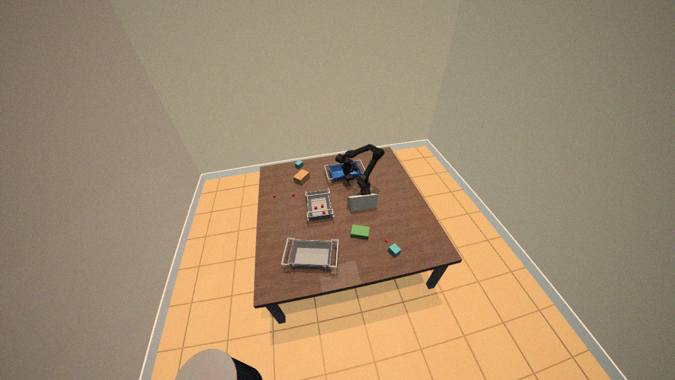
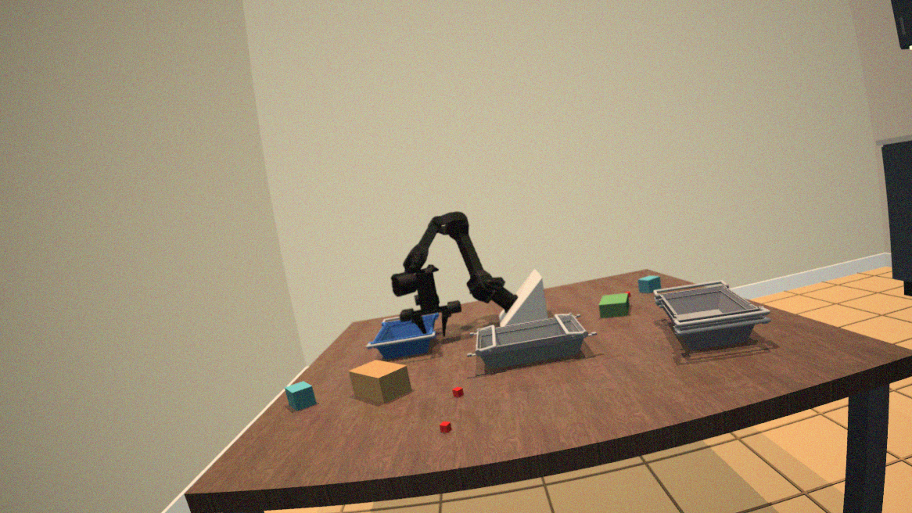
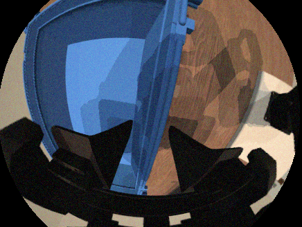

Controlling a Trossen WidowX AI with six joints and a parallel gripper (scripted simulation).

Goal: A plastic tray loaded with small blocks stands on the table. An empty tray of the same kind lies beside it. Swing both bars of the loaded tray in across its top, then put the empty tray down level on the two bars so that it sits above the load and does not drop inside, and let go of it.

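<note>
The blue tray lies 8 cm to the right of my gripper tip and 3 cm above it. The rest, counted from my gripper tip: orange block 38 cm ahead, 10 cm to the right, 2 cm above; then green block 56 cm to the left, 3 cm ahead, 1 cm above.
</note>
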